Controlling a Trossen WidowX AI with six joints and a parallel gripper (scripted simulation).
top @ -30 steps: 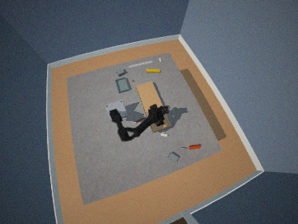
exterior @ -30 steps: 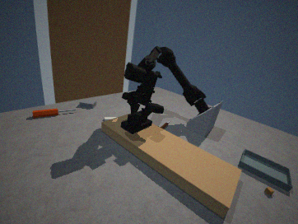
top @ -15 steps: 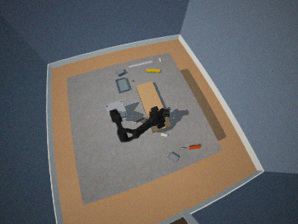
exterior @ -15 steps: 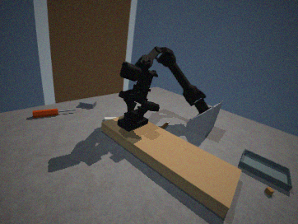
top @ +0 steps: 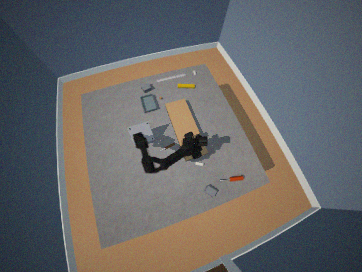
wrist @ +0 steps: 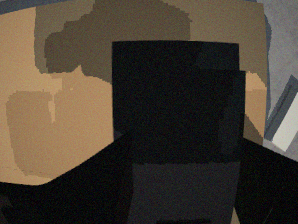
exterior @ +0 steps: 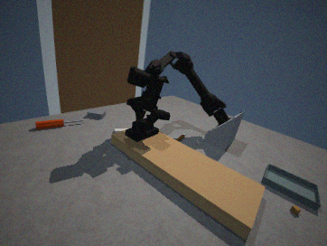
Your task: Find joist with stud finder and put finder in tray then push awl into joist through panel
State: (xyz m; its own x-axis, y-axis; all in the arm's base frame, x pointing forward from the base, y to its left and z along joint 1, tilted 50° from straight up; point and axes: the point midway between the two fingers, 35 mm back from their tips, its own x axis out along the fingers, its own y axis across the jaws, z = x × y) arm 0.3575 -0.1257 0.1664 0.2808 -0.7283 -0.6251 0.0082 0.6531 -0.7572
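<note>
My gripper tip is 210 mm past the tray, 530 mm to the right of it and 50 mm above it. From my gripper tip the other things lie so: black stud finder (20 mm behind, 20 mm above); awl (200 mm behind, 90 mm to the left, 60 mm below); small grey block (330 mm to the right, 50 mm below).
</note>
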